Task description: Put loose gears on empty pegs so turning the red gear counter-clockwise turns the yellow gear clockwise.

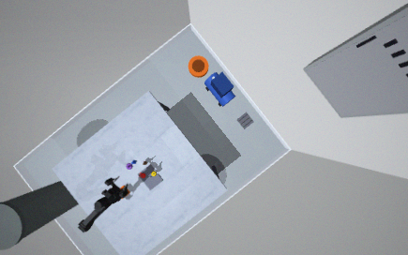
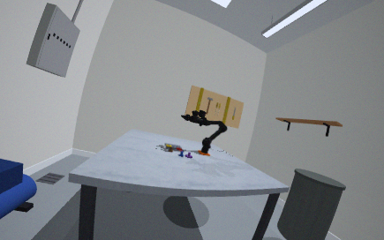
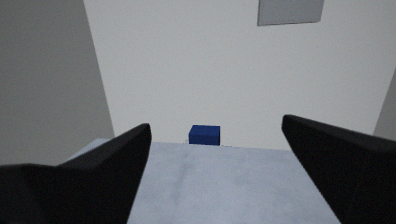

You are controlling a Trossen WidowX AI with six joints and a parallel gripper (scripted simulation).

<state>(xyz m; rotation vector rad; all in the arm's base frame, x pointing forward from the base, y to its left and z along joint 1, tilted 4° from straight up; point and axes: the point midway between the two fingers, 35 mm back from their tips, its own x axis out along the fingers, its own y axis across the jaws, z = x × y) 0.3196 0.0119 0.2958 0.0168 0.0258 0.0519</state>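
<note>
My gripper tip is now 320 mm above the blue gear, 100 mm to the right of it and 30 mm past it. From my gripper tip the other things lie so: brown gear: 320 mm below, 40 mm ahead, 10 mm to the left; red gear: 320 mm below, 60 mm to the right, 60 mm behind; yellow gear: 320 mm below, 130 mm to the right, 20 mm ahead.
</note>
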